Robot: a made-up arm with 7 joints.
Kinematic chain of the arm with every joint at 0, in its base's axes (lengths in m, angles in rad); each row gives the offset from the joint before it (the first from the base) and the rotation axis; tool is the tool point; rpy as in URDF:
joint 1: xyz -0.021 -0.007 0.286 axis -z
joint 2: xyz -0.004 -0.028 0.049 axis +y
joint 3: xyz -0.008 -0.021 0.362 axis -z
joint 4: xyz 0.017 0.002 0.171 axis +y
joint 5: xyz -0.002 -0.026 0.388 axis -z
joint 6: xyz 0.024 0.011 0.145 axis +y
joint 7: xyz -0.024 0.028 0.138 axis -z
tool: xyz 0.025 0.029 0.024 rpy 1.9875 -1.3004 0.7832
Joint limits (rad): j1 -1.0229..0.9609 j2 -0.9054..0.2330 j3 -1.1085..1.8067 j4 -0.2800..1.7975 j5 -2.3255..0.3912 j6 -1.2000..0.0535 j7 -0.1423..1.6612
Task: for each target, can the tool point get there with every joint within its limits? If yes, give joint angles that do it. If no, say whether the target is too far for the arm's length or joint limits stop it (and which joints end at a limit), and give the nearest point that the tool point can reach.
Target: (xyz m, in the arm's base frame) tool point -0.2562 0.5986 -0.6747
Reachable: no: joint limits stop it (at a limit: joint 1, joint 2, joint 4, joint 5, joint 6) | nearest point -0.0787 0.6773 0.5308 | short by 1.221 m
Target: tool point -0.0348 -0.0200 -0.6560
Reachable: no: joint limits stop it (at a limit: joint 2, joint 3, joint 4, joint 5, joint 6, joint 7) | nearest point -0.5451 -0.5007 0.3286 | short by 1.209 m
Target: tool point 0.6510 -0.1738 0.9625
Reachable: yes | joints 0.2039 0.0112 -0.1196 1.4449 -1.8030 -0.4258 1.2998
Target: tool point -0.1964 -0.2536 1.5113
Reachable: yes | joints 0.6574 -0.1213 0.9853 0.4400 -0.5992 -0.1830 1.2777
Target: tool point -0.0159 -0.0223 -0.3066
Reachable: no: joint limits stop it (at a limit: joint 2, joint 3, joint 4, joint 5, joint 6, joint 7) | nearest point 0.2067 -0.6901 0.3286 | short by 0.948 m
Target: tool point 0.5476 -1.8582 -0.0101
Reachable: no: too far | nearest point 0.2206 -0.9467 0.5204 | short by 1.104 m
